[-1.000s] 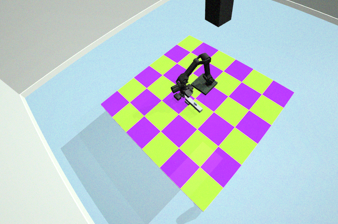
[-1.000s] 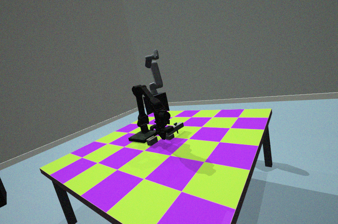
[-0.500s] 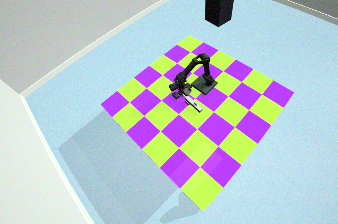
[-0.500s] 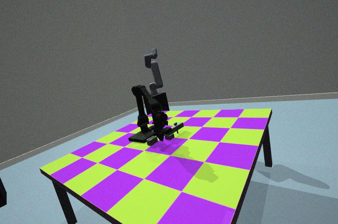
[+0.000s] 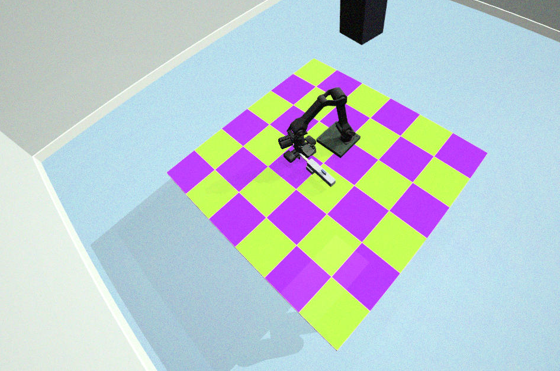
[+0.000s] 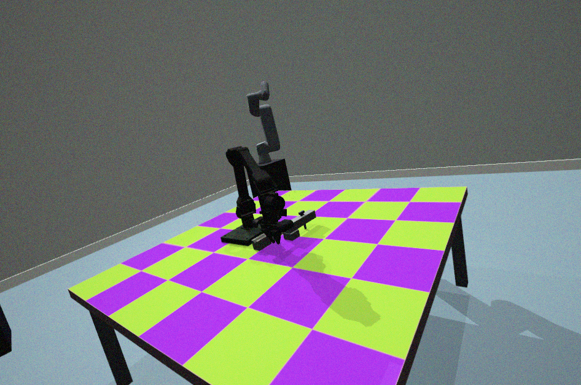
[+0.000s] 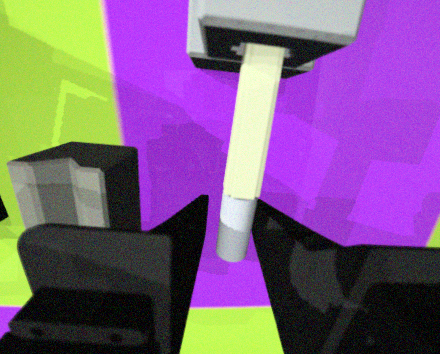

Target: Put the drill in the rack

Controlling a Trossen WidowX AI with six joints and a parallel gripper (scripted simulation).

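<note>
Right now the drill is 5 cm to the left of my gripper tip and 3 cm above it. The rest, counted from my gripper tip: grey grooved rack (7 cm behind, 2 cm to the right); dark key (1 cm behind, 18 cm to the left, 3 cm above); grey holder block (1 cm behind, 15 cm to the left, 2 cm above).
</note>
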